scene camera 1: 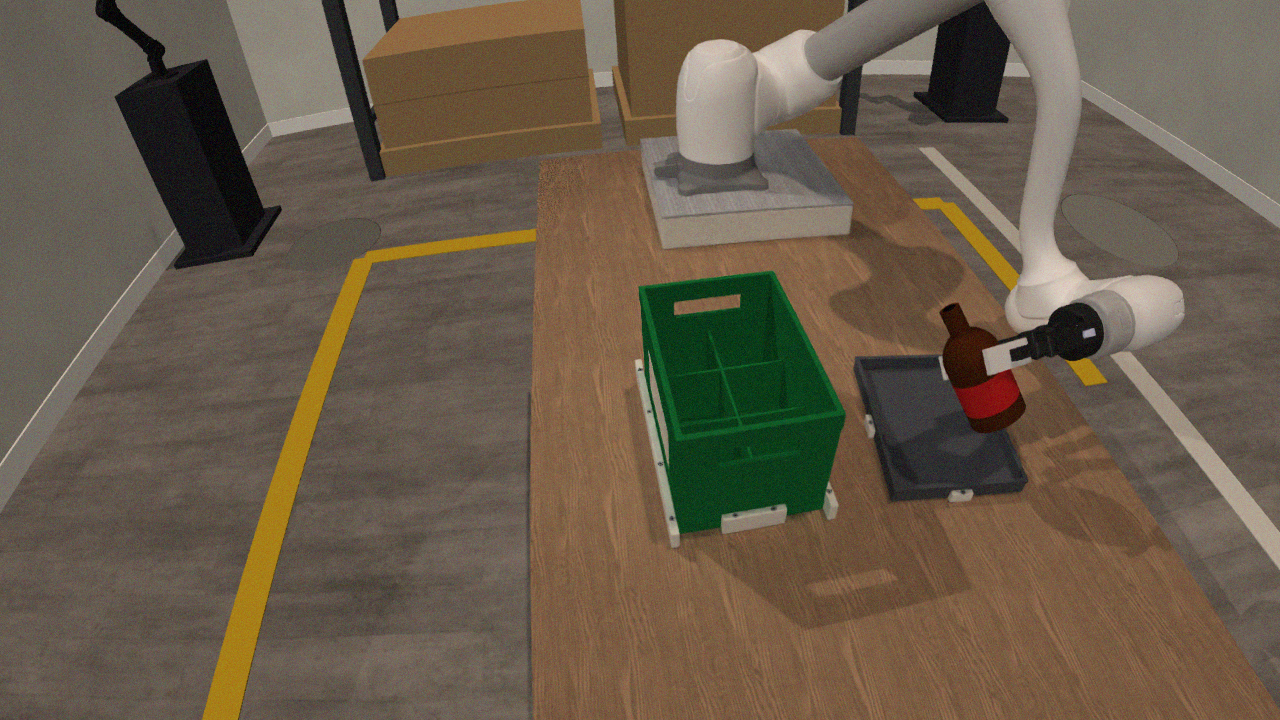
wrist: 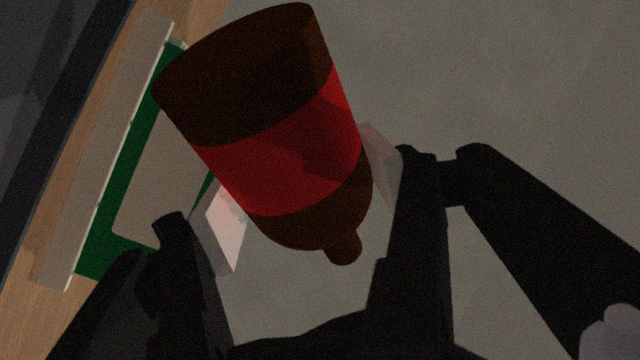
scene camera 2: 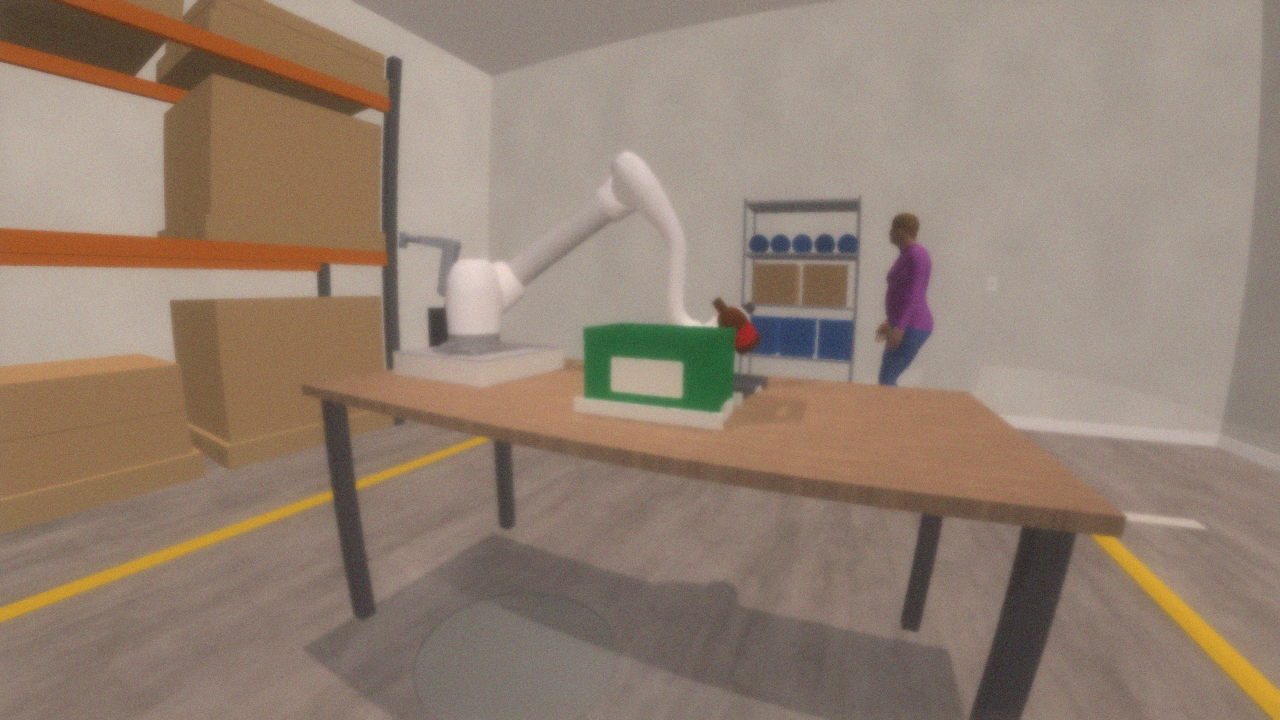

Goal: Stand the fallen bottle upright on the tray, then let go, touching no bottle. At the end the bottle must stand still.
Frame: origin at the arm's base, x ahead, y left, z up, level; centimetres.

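Seen in the pictures: gripper, fingertip midpoint: (scene camera 1: 963, 365) (scene camera 2: 732, 323); arm's base at its link origin: (scene camera 1: 716, 173) (scene camera 2: 474, 351).
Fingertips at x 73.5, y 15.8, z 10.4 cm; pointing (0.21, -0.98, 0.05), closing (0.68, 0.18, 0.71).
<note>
Offsets run from my fingertips to a thing's top centre. "pt": to the spot under its first point. Level surfaces: height alone.
A brown bottle (scene camera 1: 969, 356) (scene camera 2: 735, 322) (wrist: 280, 135) with a red label is held above the tray. It is tilted, its neck up and leaning to the left and its base lower right in the scene camera 1 view. My gripper (scene camera 1: 975, 360) (wrist: 301, 167) is shut on the bottle at its upper body, with one pale fingertip on each side. The dark grey tray @(pt dx +6.9, dy +0.7, dz -16.0 cm) (scene camera 1: 955, 491) lies on the table below the bottle; its wall also shows in the wrist view (wrist: 55, 125). In the scene camera 2 view the green crate hides most of the tray and the gripper is too blurred to make out.
A green crate @(dx -8.4, dy -26.9, dz +0.0 cm) (scene camera 1: 756, 474) (scene camera 2: 657, 340) with dividers stands left of the tray on the wooden table @(dz -17.6 cm) (scene camera 1: 608, 626) (scene camera 2: 850, 456), held by pale blocks at its foot. The arm's base plate (scene camera 1: 751, 223) is at the back. A person (scene camera 2: 908, 286) stands beyond the table.
</note>
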